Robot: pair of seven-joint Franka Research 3 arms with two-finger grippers.
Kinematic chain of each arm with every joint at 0, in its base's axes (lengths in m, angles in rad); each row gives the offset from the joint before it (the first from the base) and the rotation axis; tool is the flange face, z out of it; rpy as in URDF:
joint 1: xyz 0 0 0.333 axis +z
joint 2: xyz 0 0 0 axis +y
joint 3: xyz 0 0 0.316 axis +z
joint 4: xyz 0.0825 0 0 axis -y
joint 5: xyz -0.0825 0 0.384 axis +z
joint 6: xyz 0 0 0 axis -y
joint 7: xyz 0.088 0 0 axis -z
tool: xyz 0 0 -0.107 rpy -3.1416 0 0
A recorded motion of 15 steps. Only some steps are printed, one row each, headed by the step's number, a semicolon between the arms.
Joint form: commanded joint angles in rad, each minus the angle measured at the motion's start. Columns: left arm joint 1, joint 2, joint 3, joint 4, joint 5, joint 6, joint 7; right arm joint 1, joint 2, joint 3, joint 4, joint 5, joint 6, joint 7.
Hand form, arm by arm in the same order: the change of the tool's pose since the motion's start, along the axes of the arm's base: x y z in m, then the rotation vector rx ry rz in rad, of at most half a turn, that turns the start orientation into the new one. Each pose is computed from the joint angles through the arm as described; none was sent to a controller.
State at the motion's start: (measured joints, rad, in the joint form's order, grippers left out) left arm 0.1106 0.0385 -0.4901 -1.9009 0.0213 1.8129 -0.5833; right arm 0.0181 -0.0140 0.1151 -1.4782 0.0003 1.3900 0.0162
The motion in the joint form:
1: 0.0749 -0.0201 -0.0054 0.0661 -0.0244 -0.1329 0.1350; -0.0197 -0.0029 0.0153 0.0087 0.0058 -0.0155 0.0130
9: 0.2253 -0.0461 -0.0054 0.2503 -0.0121 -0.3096 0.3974; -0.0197 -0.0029 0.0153 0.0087 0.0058 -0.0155 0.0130
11: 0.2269 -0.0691 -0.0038 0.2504 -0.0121 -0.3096 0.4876; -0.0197 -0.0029 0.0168 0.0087 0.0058 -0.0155 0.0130
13: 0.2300 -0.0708 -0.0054 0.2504 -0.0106 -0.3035 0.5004; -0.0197 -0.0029 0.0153 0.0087 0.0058 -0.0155 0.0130
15: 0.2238 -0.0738 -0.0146 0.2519 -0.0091 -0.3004 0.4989; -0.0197 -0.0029 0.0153 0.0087 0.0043 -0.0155 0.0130
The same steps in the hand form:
1: 0.0044 0.0358 0.0309 -0.0147 0.0567 -0.0561; -0.0026 -0.0018 0.0042 0.0036 0.0045 -0.0167
9: 0.0168 0.1158 0.1161 -0.0337 0.0315 -0.1673; -0.0026 -0.0018 0.0042 0.0036 0.0045 -0.0167
11: 0.0115 0.1156 0.1270 -0.0346 0.0143 -0.2539; -0.0027 -0.0010 0.0042 0.0036 0.0045 -0.0152
13: 0.0120 0.1163 0.1283 -0.0339 0.0072 -0.2655; -0.0026 -0.0018 0.0042 0.0036 0.0045 -0.0167
15: 0.0103 0.1079 0.1305 -0.0306 0.0002 -0.2797; -0.0026 -0.0020 0.0042 0.0021 0.0043 -0.0169

